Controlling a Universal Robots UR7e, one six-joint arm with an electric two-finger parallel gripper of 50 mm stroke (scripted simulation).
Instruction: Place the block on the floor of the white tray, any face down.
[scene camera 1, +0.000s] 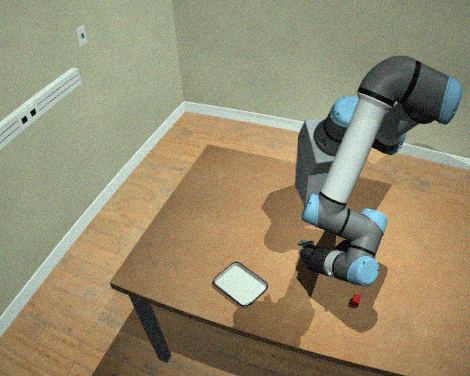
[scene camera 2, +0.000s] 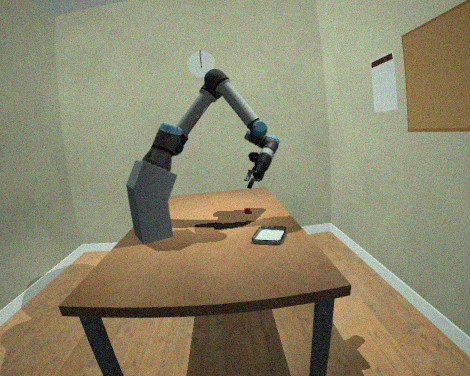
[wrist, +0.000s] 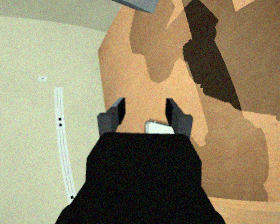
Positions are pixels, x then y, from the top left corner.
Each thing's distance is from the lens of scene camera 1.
white tray (scene camera 1: 238, 282): 148 cm
